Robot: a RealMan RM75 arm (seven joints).
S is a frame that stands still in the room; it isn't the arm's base.
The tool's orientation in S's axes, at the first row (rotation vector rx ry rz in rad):
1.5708 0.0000 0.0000
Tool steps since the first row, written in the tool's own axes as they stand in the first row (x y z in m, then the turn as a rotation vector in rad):
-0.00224 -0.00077 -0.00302 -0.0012 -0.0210 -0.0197
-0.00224 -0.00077 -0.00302 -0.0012 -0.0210 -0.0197
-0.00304 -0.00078 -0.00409 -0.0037 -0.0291 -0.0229
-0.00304 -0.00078 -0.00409 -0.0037 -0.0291 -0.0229
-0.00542 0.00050 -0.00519 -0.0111 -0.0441 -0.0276
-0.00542 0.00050 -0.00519 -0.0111 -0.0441 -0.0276
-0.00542 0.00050 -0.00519 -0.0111 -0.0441 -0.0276
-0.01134 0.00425 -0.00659 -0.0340 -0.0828 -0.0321
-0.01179 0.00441 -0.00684 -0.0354 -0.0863 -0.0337
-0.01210 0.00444 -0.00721 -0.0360 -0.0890 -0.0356
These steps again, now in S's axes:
-0.00224 0.00302 -0.00077 -0.0012 0.0197 -0.0210
-0.00224 0.00302 -0.00077 -0.0012 0.0197 -0.0210
-0.00304 0.00409 -0.00078 -0.0037 0.0229 -0.0291
-0.00304 0.00409 -0.00078 -0.0037 0.0229 -0.0291
-0.00542 0.00519 0.00050 -0.0111 0.0276 -0.0441
-0.00542 0.00519 0.00050 -0.0111 0.0276 -0.0441
-0.00542 0.00519 0.00050 -0.0111 0.0276 -0.0441
-0.01134 0.00659 0.00425 -0.0340 0.0321 -0.0828
-0.01179 0.00684 0.00441 -0.0354 0.0337 -0.0863
-0.01210 0.00721 0.00444 -0.0360 0.0356 -0.0890

